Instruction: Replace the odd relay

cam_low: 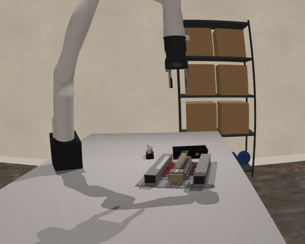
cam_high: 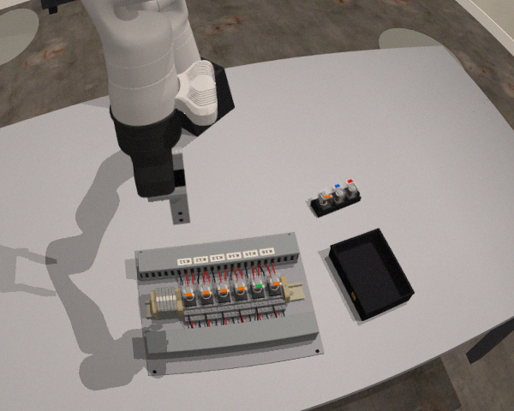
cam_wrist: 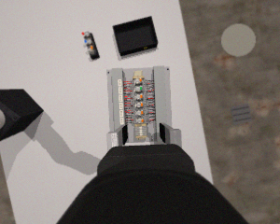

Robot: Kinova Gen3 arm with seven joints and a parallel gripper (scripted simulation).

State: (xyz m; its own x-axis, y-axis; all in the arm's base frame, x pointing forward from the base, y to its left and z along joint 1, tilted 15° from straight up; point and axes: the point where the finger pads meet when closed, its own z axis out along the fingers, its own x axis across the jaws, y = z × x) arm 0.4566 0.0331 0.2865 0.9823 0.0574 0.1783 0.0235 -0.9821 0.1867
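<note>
Now: hand 29 cm above the green-button relay, 11 cm to the right of it and 1 cm past it. Also, from my hand: spare holder: 33 cm below, 31 cm to the left, 21 cm behind; blue-button relay: 31 cm to the left, 31 cm below, 21 cm behind; black tray: 34 cm to the left, 33 cm below, 2 cm behind.
</note>
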